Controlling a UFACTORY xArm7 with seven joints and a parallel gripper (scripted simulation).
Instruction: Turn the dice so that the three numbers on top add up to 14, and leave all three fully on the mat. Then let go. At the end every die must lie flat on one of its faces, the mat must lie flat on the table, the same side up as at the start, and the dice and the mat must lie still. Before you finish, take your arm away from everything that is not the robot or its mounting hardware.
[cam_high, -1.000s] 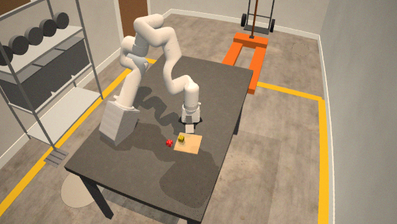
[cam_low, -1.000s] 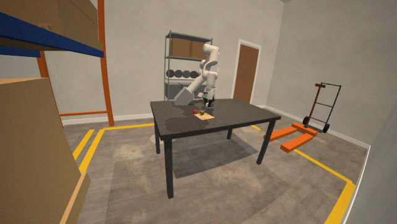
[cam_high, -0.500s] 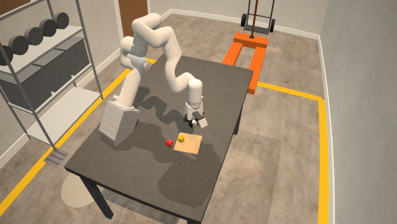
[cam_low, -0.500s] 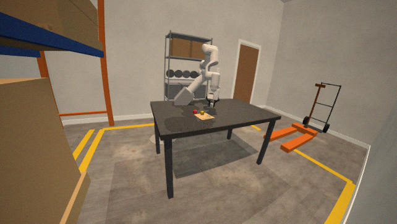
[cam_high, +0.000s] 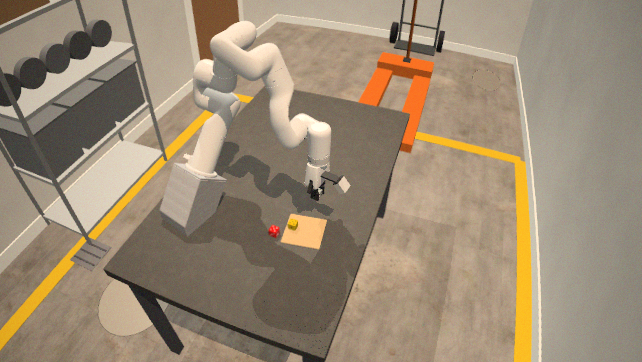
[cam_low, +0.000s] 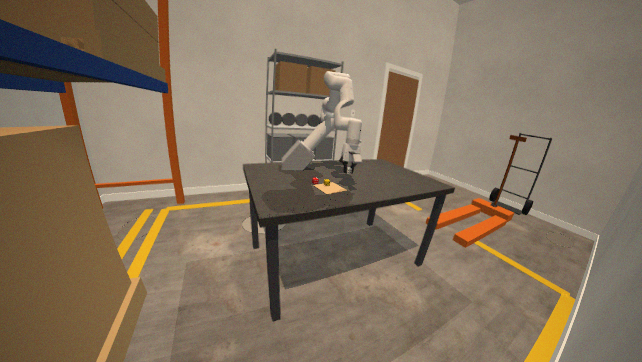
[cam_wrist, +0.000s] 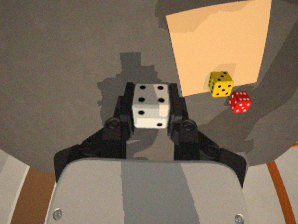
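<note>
The yellow die lies 11 cm to the right of my hand, 9 cm below it and 5 cm behind it. The rest, counted from my hand: mat: 11 cm below, 10 cm to the right, 1 cm behind; red die: 16 cm to the right, 10 cm below, 10 cm behind; white die: 1 cm below.
</note>
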